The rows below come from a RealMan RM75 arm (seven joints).
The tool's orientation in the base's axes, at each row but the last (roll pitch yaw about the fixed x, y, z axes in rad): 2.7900 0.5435 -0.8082; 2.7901 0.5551 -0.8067; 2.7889 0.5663 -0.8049; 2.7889 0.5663 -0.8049; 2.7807 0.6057 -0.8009; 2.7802 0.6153 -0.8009; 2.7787 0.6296 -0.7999; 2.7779 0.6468 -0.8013
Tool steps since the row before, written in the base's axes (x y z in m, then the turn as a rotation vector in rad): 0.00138 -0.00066 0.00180 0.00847 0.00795 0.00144; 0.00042 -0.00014 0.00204 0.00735 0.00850 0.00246; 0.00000 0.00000 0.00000 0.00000 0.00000 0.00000; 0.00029 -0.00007 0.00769 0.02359 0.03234 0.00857; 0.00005 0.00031 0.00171 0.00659 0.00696 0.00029; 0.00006 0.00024 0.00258 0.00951 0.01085 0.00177; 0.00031 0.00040 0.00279 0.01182 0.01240 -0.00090; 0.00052 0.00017 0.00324 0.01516 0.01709 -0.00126
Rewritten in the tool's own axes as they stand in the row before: 0.00029 0.00028 -0.00233 -0.00066 -0.01046 -0.00521; -0.00074 0.00047 -0.00189 -0.00219 -0.00997 -0.00529; 0.00000 0.00000 0.00000 0.00000 0.00000 0.00000; -0.00391 0.00214 -0.00627 -0.01047 -0.03579 -0.01690; -0.00113 0.00022 -0.00130 -0.00050 -0.00896 -0.00339; -0.00160 0.00052 -0.00197 -0.00198 -0.01318 -0.00580; -0.00170 0.00032 -0.00225 0.00000 -0.01640 -0.00503; -0.00176 0.00051 -0.00273 -0.00062 -0.02202 -0.00619
